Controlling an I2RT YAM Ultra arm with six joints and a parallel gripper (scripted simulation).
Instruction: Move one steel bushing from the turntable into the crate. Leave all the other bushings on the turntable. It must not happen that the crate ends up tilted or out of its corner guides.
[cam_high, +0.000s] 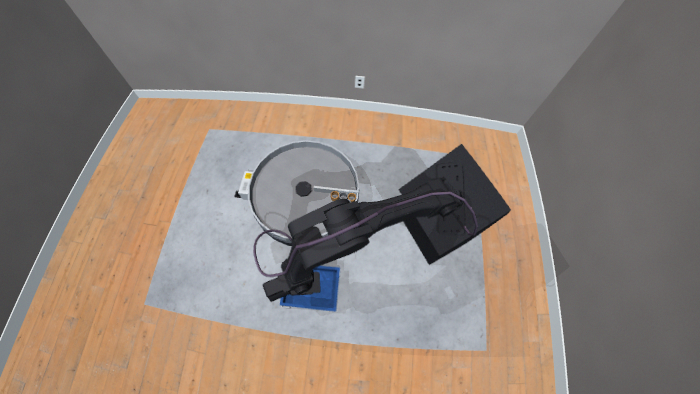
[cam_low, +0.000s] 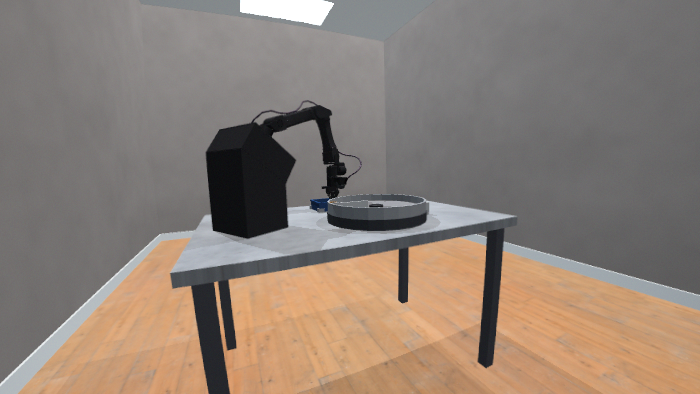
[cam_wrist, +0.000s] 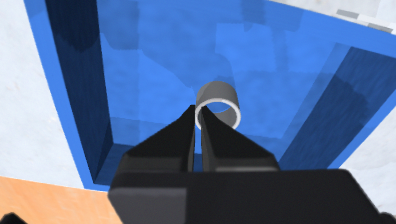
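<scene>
The blue crate lies 1 cm below my hand and 1 cm behind it. Also, from my hand: round grey turntable (35 cm to the right, 10 cm ahead, 2 cm above).
</scene>
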